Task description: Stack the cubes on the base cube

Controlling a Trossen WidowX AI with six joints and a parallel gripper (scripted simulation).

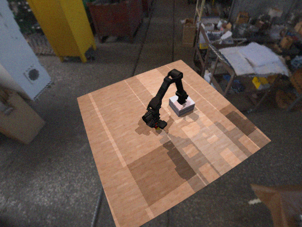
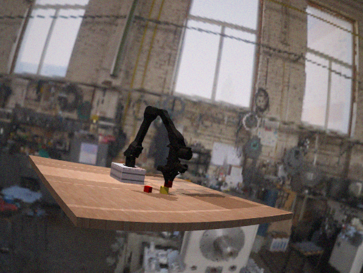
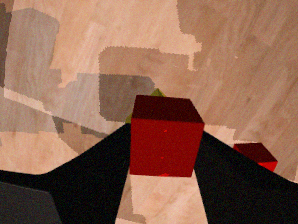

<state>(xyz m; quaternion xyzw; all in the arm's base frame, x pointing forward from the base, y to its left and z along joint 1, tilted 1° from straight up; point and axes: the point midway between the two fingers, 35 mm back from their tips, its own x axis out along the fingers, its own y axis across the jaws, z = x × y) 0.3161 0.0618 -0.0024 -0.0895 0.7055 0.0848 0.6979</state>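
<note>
Now: the yellow cube 2 cm behind my gripper tip, 1 cm to the right of it and 4 cm below it.
</note>
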